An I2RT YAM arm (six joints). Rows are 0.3 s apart.
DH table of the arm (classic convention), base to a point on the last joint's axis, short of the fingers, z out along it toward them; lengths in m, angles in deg. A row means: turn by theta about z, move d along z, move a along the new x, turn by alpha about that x. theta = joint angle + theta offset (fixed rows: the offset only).
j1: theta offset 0, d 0.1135, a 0.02, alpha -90
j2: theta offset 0, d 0, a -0.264, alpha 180
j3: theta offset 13.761, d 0, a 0.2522, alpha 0
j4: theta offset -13.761, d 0, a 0.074, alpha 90
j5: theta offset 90, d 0, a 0, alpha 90
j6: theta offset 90, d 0.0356, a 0, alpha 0
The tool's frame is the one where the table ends.
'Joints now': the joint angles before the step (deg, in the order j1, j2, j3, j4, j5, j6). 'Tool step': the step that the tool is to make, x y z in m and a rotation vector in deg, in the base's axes. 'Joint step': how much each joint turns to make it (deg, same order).
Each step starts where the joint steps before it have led.
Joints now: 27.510, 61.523, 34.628, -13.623, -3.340, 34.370
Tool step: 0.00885, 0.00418, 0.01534, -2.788, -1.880, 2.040
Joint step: 0.000, 1.757, 4.391, -2.459, 0.614, -3.872
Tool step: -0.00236, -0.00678, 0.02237, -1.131, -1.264, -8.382
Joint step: -0.087, -2.279, 3.784, -5.531, 7.371, 4.124
